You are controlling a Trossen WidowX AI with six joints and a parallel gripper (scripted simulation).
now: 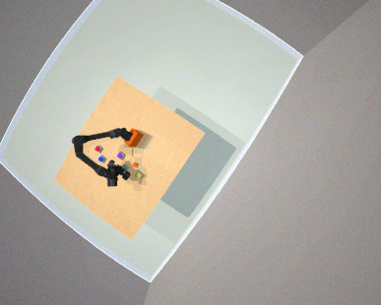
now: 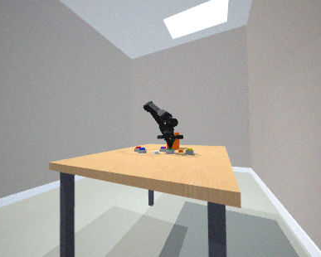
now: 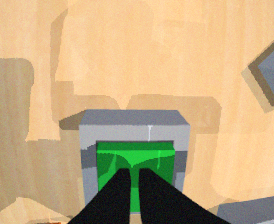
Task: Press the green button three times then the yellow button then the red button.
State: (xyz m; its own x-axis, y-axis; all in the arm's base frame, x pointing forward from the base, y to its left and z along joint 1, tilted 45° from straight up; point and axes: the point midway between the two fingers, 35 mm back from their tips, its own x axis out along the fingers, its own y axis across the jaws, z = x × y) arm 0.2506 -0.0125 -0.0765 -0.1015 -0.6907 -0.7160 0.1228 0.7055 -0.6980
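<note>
The green button is 10 mm below my gripper tip. From my gripper tip the other things lie so: purple button (80 mm to the right, 80 mm behind); small orange block (70 mm to the left, 70 mm behind, 20 mm below); white block (100 mm to the right, 40 mm ahead, 20 mm below).
</note>
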